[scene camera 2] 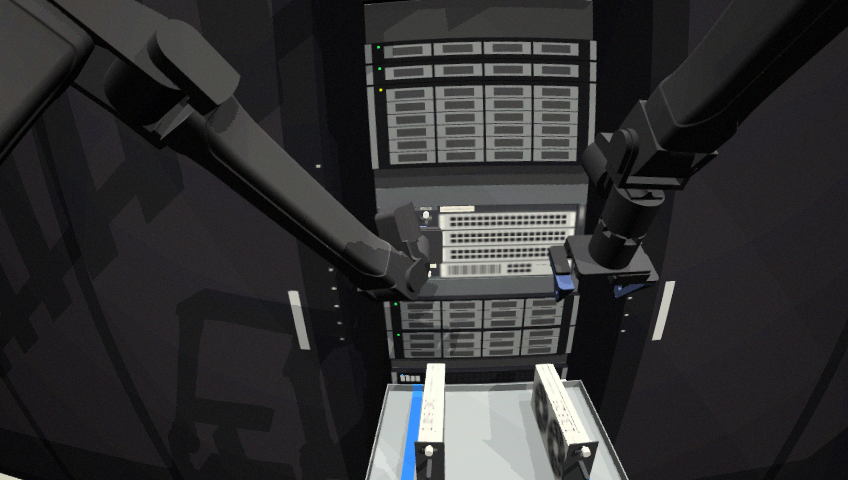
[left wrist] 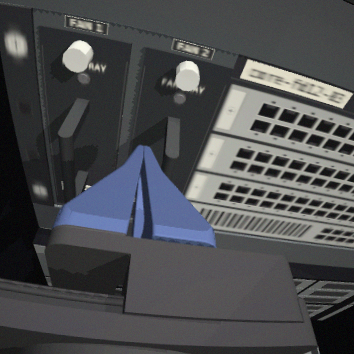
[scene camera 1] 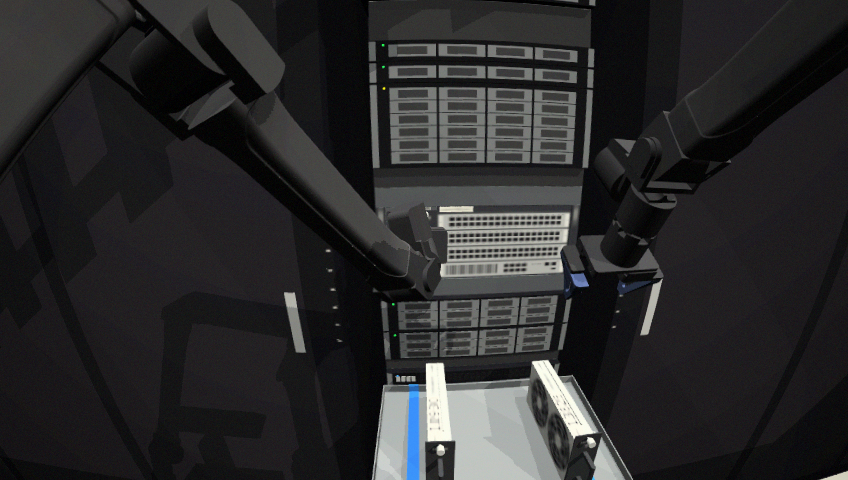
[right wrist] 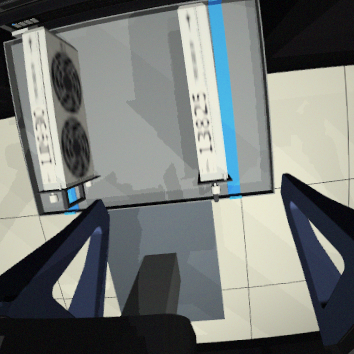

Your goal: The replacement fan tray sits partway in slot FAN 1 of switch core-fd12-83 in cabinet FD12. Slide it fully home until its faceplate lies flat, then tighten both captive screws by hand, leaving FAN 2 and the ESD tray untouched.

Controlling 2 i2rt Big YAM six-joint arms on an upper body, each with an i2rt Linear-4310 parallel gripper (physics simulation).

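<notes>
In the left wrist view the FAN 1 tray (left wrist: 106,95) sits in its slot, its dark faceplate looking about level with FAN 2's; a small gap cannot be judged. Its white upper captive screw (left wrist: 78,56) and handle (left wrist: 75,118) show; its lower screw is hidden behind my left fingers. My left gripper (left wrist: 141,154) is shut and empty, tips in front of the area between the FAN 1 and FAN 2 handles. The FAN 2 tray (left wrist: 150,105) has a white upper screw (left wrist: 188,76) (scene camera 2: 425,215). My right gripper (scene camera 1: 605,285) (scene camera 2: 596,289) (right wrist: 190,194) is open and empty, right of the switch.
The grey ESD tray (scene camera 1: 487,416) (scene camera 2: 476,416) (right wrist: 150,150) stands below the switch and holds two fan units (scene camera 1: 437,404) (scene camera 1: 559,410), with a blue strip (scene camera 1: 413,428) at its left in scene camera 1. Switch line cards (left wrist: 295,120) lie right of FAN 2. Servers (scene camera 1: 482,124) fill the rack above.
</notes>
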